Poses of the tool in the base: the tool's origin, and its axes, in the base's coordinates. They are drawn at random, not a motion.
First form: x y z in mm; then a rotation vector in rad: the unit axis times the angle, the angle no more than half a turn.
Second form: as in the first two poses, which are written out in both.
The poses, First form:
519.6, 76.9, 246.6, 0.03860, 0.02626, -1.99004
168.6, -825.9, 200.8, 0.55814, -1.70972, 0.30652
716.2, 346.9, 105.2, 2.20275, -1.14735, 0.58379
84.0, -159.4, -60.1, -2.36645, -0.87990, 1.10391
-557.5, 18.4, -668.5, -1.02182, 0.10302, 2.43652
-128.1, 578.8, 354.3, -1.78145, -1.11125, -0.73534
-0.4, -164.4, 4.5, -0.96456, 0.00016, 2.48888
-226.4, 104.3, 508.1, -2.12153, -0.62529, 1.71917
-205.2, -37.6, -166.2, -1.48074, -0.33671, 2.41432
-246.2, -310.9, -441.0, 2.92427, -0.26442, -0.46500
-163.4, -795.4, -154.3, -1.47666, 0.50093, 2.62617
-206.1, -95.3, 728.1, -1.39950, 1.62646, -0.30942
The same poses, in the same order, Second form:
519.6, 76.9, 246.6, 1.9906, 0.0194, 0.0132, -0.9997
168.6, -825.9, 200.8, 1.8244, 0.3059, -0.9371, 0.1680
716.2, 346.9, 105.2, 2.5513, 0.8634, -0.4497, 0.2288
84.0, -159.4, -60.1, 2.7555, -0.8588, -0.3193, 0.4006
-557.5, 18.4, -668.5, 2.6441, -0.3865, 0.0390, 0.9215
-128.1, 578.8, 354.3, 2.2247, -0.8008, -0.4995, -0.3305
-0.4, -164.4, 4.5, 2.6693, -0.3614, 0.0001, 0.9324
-226.4, 104.3, 508.1, 2.8013, -0.7573, -0.2232, 0.6137
-205.2, -37.6, -166.2, 2.8522, -0.5192, -0.1181, 0.8465
-246.2, -310.9, -441.0, 2.9728, 0.9837, -0.0889, -0.1564
-163.4, -795.4, -154.3, 3.0542, -0.4835, 0.1640, 0.8599
-206.1, -95.3, 728.1, 2.1679, -0.6456, 0.7503, -0.1427

